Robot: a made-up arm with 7 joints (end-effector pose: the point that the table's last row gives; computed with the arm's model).
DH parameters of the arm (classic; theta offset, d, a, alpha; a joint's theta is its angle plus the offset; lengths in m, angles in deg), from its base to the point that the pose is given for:
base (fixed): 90 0.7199 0.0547 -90
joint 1: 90 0.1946 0.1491 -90
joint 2: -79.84 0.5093 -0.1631 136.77
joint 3: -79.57 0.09 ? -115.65
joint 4: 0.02 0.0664 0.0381 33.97
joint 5: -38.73 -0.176 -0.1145 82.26
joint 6: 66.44 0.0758 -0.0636 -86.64
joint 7: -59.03 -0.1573 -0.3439 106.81
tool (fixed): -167.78 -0.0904 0 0
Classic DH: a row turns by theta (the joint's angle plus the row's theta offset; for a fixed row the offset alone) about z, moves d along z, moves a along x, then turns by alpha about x.
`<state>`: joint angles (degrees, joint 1 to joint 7).
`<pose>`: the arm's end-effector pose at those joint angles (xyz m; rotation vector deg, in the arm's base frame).
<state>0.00 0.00 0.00 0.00 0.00 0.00 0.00</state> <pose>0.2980 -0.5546 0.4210 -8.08 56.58 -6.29</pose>
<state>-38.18 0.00 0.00 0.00 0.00 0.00 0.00</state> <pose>0.2980 -0.2395 0.1083 26.89 56.04 12.68</pose>
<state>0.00 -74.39 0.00 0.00 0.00 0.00 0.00</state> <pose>-0.2063 -0.5546 0.0561 -12.34 130.72 -0.15</pose>
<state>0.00 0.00 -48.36 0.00 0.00 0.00 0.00</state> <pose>0.2429 -0.7293 0.5999 15.03 22.45 -33.66</pose>
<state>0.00 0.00 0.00 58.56 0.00 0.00 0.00</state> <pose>0.2690 -0.7829 0.7892 -40.41 26.64 -48.28</pose>
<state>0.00 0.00 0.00 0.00 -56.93 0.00 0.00</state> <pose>0.2942 -0.3122 0.4271 45.46 55.35 19.29</pose>
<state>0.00 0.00 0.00 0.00 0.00 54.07 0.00</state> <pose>0.1848 -0.4157 0.3900 -38.43 55.90 41.30</pose>
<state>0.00 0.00 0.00 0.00 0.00 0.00 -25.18</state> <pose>0.1564 -0.5015 0.3891 1.66 80.00 -3.83</pose>
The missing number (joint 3, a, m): -0.0803
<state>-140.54 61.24 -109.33 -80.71 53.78 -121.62 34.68</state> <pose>-0.0038 0.7567 0.3419 -51.32 -14.75 36.48</pose>
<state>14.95 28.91 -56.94 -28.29 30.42 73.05 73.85</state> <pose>0.0543 -0.1587 1.1000 -66.41 -65.93 26.06</pose>
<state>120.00 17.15 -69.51 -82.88 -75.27 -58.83 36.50</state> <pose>0.2507 0.1601 0.7175 -9.30 56.73 -16.95</pose>
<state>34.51 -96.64 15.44 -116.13 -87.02 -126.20 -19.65</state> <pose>0.2789 -0.2825 0.6358 -13.29 14.55 1.07</pose>
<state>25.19 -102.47 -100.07 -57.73 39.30 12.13 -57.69</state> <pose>-0.2930 -0.5482 0.5113 12.82 129.00 -65.54</pose>
